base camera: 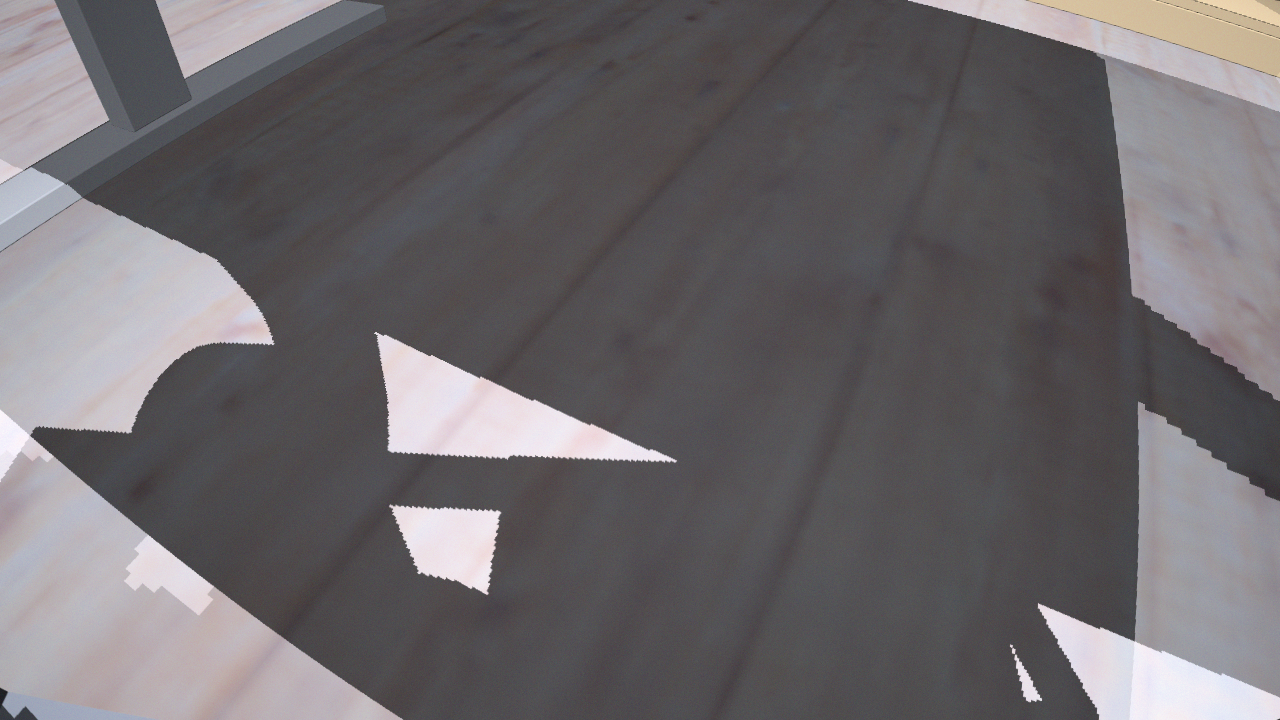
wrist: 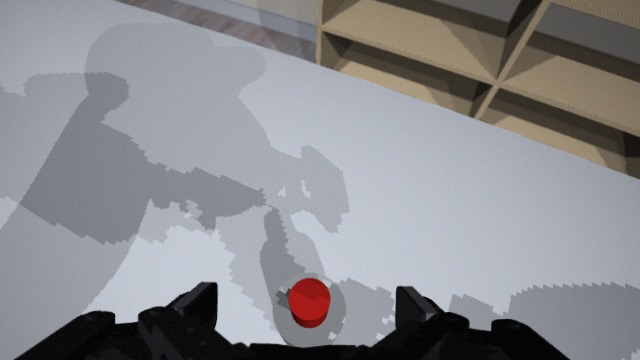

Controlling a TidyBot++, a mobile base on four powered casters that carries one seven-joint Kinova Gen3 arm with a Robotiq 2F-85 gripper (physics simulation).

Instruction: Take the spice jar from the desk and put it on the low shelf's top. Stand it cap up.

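Frame: origin at the arm's base, x right, y back, z down, level; millimetres.
Seen in the pictures: gripper, fingertip midpoint: (wrist: 306,304).
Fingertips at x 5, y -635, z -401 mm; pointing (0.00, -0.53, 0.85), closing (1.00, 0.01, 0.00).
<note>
Pixels of each thing's top centre, then the offset from my fingertips to it. "spot": a spot on its surface instead. Level surfaces: height alone.
- spice jar at its top centre: (wrist: 309,298) dx +1, dy -5, dz +9 mm
- white desk at its surface level: dz +77 mm
- grey desk leg at a spot on its surface: (base camera: 125,62) spot: dx -545, dy -103, dz +701 mm
The spice jar (wrist: 309,305), a grey round jar with a red cap, stands cap up on the white desk (wrist: 450,210) in the wrist view, at the bottom centre. My gripper (wrist: 306,304) is open, with one fingertip to the left of the jar and one to the right, and a gap on each side. The lower part of the jar is hidden by the gripper's body. A wooden shelf unit (wrist: 407,94) shows beyond the desk's far edge at the upper right; whether it is the low shelf I cannot tell, and its top does not clearly show.
In the base camera view, a grey desk leg (base camera: 125,62) stands on a floor bar (base camera: 268,67) at the upper left. A light wooden base edge (base camera: 1190,35) shows at the upper right. Shadows of the arm lie across the desk in the wrist view.
</note>
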